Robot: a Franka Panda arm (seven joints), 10 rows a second.
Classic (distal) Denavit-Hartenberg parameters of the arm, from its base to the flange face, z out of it. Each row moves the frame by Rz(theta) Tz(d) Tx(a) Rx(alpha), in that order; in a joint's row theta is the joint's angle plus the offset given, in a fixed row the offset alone. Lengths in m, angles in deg.
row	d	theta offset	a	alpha
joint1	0.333	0	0	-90
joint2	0	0	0	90
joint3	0.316	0	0.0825	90
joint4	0	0	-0.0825	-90
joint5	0.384	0	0	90
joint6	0	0	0.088	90
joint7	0.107	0	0	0
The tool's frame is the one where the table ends.
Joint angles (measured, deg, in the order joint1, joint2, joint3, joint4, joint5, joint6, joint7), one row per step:
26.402, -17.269, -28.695, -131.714, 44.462, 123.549, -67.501
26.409, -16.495, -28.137, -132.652, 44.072, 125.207, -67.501
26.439, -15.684, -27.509, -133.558, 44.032, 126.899, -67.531
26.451, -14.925, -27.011, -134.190, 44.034, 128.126, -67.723
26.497, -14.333, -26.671, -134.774, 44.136, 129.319, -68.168
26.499, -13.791, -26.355, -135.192, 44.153, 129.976, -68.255
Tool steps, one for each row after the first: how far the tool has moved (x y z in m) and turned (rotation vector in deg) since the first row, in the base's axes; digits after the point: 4 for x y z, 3 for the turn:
0.0006, 0.0038, -0.0117, -1.368, 0.507, -0.336
0.0011, 0.0083, -0.0232, -2.495, 0.965, -0.724
0.0017, 0.0119, -0.0325, -3.424, 1.300, -0.855
0.0019, 0.0142, -0.0403, -4.214, 1.321, -0.949
0.0019, 0.0165, -0.0470, -4.778, 1.700, -0.967

